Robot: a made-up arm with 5 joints.
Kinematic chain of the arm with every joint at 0, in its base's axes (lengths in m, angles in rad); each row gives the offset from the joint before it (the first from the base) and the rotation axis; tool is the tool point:
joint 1: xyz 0 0 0.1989 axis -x
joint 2: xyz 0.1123 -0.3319 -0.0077 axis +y
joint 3: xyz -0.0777 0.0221 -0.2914 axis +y
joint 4: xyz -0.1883 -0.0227 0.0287 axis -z
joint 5: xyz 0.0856 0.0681 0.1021 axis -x
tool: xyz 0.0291 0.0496 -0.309
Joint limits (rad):
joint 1: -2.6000..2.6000
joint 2: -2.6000..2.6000
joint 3: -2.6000..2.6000
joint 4: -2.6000..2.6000
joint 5: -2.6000..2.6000
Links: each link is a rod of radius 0.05 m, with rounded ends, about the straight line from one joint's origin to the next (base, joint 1, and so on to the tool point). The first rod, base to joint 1, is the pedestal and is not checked.
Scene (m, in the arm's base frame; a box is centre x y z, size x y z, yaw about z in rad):
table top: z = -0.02
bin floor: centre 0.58 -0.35 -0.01 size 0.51 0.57 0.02 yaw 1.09
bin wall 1: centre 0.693 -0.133 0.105 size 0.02 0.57 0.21 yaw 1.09
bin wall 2: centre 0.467 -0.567 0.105 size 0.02 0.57 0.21 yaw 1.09
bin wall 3: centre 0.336 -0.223 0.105 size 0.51 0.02 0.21 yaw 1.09
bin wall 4: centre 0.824 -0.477 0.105 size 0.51 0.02 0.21 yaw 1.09
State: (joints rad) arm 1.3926 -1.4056 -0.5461 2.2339 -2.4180
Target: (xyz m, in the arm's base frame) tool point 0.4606 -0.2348 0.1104
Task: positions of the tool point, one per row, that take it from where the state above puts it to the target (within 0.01 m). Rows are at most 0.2 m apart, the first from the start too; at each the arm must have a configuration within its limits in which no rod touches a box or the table.
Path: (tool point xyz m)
1: 0.1258 -0.4966 0.6181
2: 0.2111 -0.5275 0.5241
3: 0.3116 -0.5278 0.4239
4: 0.4293 -0.4853 0.3343
5: 0.5530 -0.3911 0.2784
6: 0.4963 -0.3293 0.1759
7: 0.4606 -0.2348 0.1104

